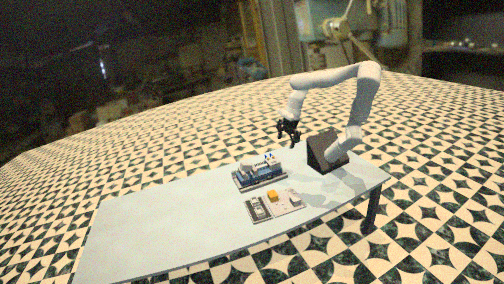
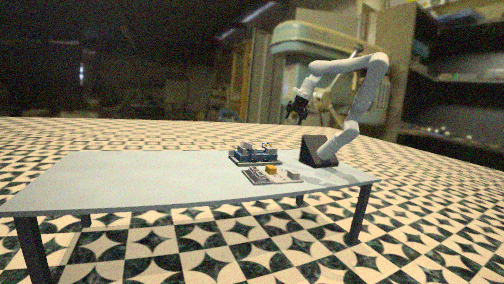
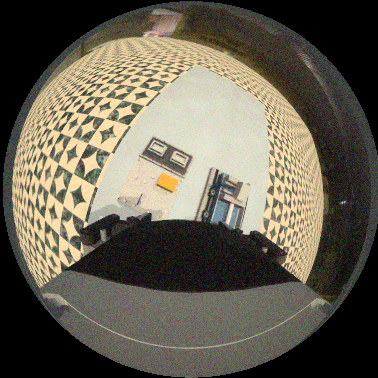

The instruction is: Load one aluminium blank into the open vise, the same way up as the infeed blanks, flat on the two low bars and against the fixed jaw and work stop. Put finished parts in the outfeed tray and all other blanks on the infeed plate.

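Pixels of known places: gripper, between the fingertips: (image 1: pixel 284 143) (image 2: pixel 291 121); arm's base, origin of its link: (image 1: pixel 330 155) (image 2: pixel 322 154).
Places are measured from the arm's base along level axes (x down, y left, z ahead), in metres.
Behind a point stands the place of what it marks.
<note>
The blue vise (image 1: pixel 258 175) @[z 0.455, x 0.017, y -0.054 m] (image 2: pixel 256 155) @[z 0.455, x 0.021, y -0.055 m] (image 3: pixel 219 211) @[z 0.417, x 0.017, y -0.082 m] with light grey jaws stands toward the table's rear; its inside is too blurred to tell whether it holds a blank. The light infeed plate (image 1: pixel 283 206) @[z 0.409, x 0.070, y 0.210 m] (image 3: pixel 160 200) @[z 0.372, x 0.069, y 0.115 m] bears a grey block (image 1: pixel 295 200) @[z 0.352, x 0.033, y 0.236 m] (image 2: pixel 293 174) @[z 0.361, x 0.039, y 0.241 m] (image 3: pixel 129 201), which looks like a blank, and an orange block (image 1: pixel 272 195) @[z 0.440, x 0.034, y 0.140 m] (image 2: pixel 270 169) @[z 0.451, x 0.040, y 0.151 m] (image 3: pixel 167 182) @[z 0.432, x 0.034, y 0.122 m]. The dark outfeed tray (image 1: pixel 253 216) @[z 0.569, x 0.071, y 0.212 m] (image 3: pixel 169 153) @[z 0.546, x 0.071, y 0.164 m] adjoins the plate and holds two pale rectangular parts. My gripper (image 1: pixel 288 140) @[z 0.329, x -0.214, y 0.092 m] (image 2: pixel 294 120) @[z 0.329, x -0.214, y 0.092 m] is open and empty, high above the table between the vise and the arm's base.
The dark wedge-shaped base mount (image 1: pixel 320 154) @[z 0.065, x -0.022, y -0.015 m] (image 2: pixel 311 151) @[z 0.089, x -0.019, y -0.007 m] stands at the table's right end. Small blue uprights (image 1: pixel 269 156) @[z 0.348, x -0.022, y -0.154 m] rise at the right end of the vise. The pale table (image 1: pixel 150 220) @[z 1.135, x 0.077, y 0.033 m] (image 2: pixel 125 180) @[z 1.161, x 0.077, y 0.175 m] (image 3: pixel 220 115) @[z 0.922, x 0.078, y 0.042 m] extends left of the fixtures.
</note>
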